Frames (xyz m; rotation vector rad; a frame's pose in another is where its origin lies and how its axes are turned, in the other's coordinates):
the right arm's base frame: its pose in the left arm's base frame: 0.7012 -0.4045 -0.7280 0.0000 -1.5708 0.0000
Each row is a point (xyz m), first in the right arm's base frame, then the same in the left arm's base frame.
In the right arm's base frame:
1: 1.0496 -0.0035 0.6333
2: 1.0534 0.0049 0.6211
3: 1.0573 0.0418 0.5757
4: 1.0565 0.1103 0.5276
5: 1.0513 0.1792 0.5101
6: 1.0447 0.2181 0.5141
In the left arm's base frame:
1: 0.0679 -0.4080 0.3216
2: 0.0801 -0.3996 0.3254
3: 0.1255 -0.3627 0.3293
4: 0.1736 -0.2942 0.3285
5: 0.1911 -0.2253 0.3233
6: 0.1871 -0.1864 0.3167

